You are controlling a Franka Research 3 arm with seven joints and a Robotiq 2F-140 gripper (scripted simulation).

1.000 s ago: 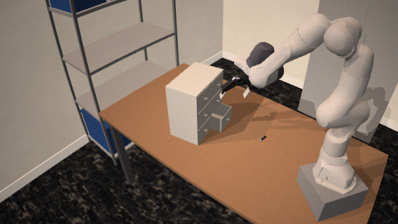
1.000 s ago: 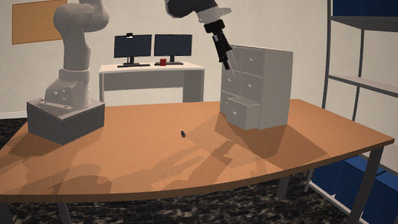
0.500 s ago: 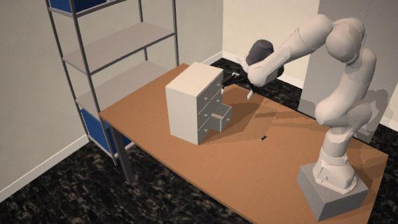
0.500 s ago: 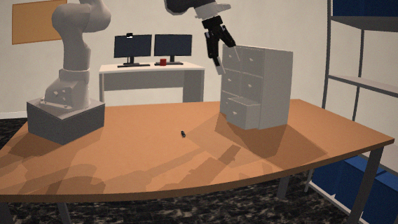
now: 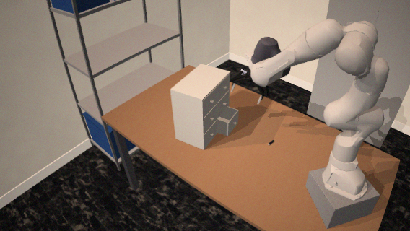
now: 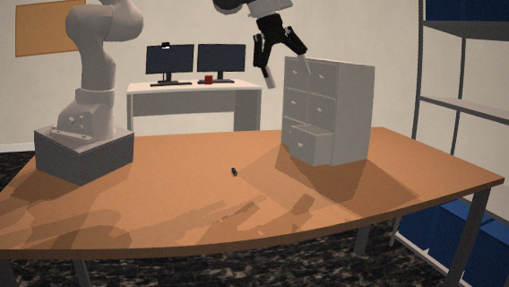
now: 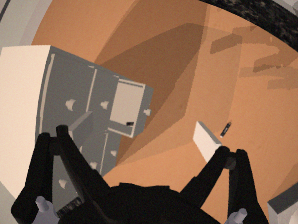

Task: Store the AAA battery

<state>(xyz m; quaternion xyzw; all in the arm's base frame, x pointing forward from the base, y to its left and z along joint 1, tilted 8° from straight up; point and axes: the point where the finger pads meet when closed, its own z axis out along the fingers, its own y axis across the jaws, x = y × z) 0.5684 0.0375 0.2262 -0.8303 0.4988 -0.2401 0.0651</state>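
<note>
The AAA battery is 16 cm behind my hand, 6 cm to the right of it and 26 cm below it.
</note>
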